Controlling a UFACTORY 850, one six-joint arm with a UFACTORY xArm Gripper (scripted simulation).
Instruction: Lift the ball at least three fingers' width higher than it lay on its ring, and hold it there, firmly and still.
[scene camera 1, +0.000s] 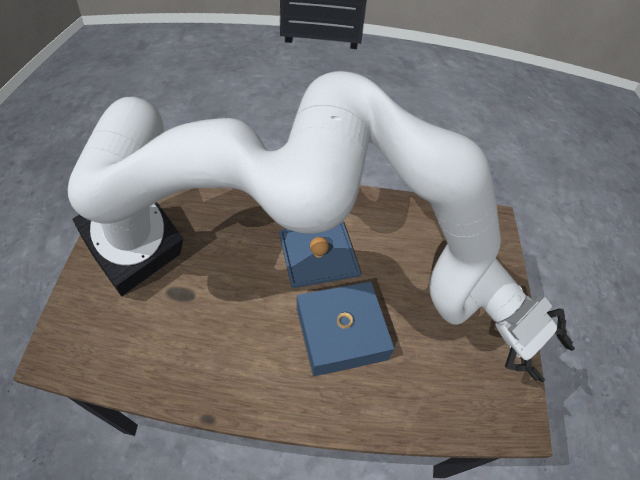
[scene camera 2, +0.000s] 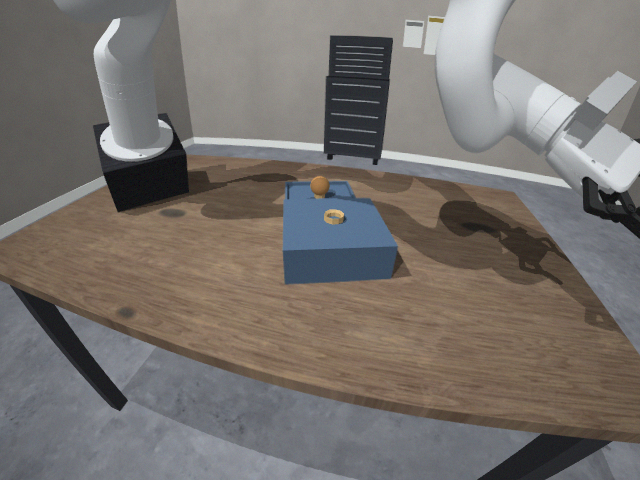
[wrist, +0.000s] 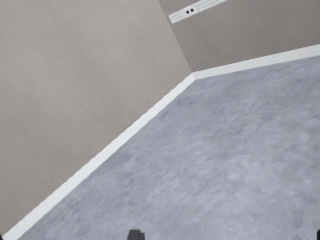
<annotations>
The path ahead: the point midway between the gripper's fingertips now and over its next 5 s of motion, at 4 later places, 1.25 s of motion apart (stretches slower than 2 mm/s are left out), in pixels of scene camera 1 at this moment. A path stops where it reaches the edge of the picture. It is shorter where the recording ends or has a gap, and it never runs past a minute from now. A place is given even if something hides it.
My gripper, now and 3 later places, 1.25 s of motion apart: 556, 364; 425, 282; 321, 225; 318, 249
</annotations>
